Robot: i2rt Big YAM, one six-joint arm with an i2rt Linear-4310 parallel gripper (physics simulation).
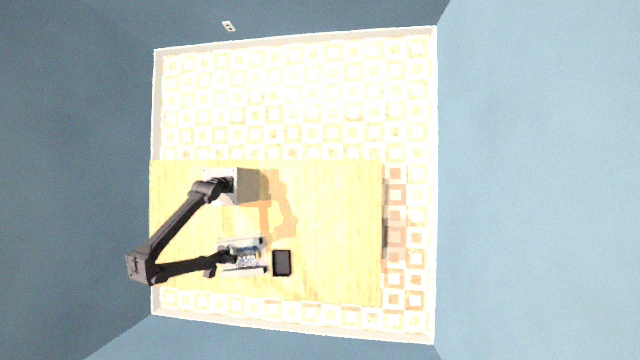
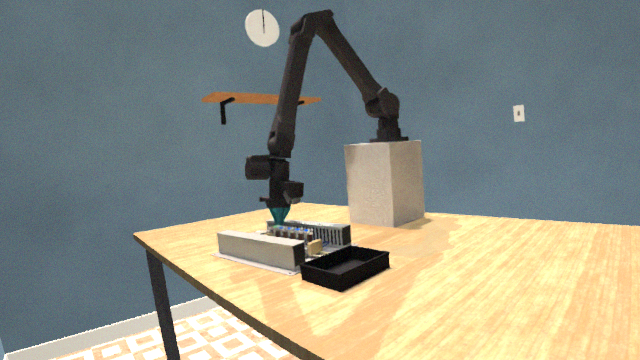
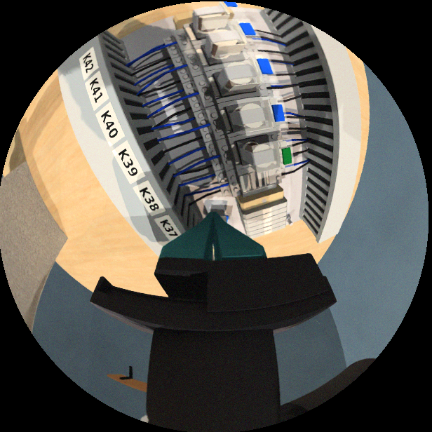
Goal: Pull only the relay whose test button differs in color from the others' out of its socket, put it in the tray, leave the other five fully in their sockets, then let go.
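Places are measured from the arm's base along level axes (x back, y down, z right), in metres.
Where they show: gripper, fingertip midpoint: (image 1: 229, 250); arm's base, origin of the base link: (image 1: 222, 184) (image 2: 389, 142).
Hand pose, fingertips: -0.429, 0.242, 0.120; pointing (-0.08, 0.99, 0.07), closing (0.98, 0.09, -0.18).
Observation:
Each offset is from my fingertips to the top centre of the thing, as dx, dy, dz.
The relay with a green test button {-0.046, -0.029, -0.056} (image 3: 286, 155) (image 2: 276, 227) stands in the row at the end nearest my gripper. Relays with blue buttons {-0.035, -0.028, -0.141} (image 3: 278, 113) (image 2: 298, 230) stand beyond it on the rail. A small grey block (image 3: 217, 206) with a bit of blue sits off the row, partly hidden by my fingertips; I cannot tell if it is a relay. My gripper (image 3: 212, 217) (image 2: 279, 223) is shut with nothing between its teal fingers. Its tips are low over the panel's end, beside the terminal block and apart from the green-button relay. The black tray {-0.077, +0.006, -0.337} (image 1: 281, 263) (image 2: 320, 278) holds nothing visible.
Slotted wire ducts {-0.136, -0.021, -0.086} (image 3: 345, 125) (image 2: 260, 247) flank the row; the labelled one (image 3: 107, 145) reads K37 to K42. A tan-topped terminal block (image 3: 262, 215) stands beside the green-button relay. Blue and black wires run between rail and ducts. The arm's pedestal (image 2: 370, 185) (image 1: 247, 185) stands behind.

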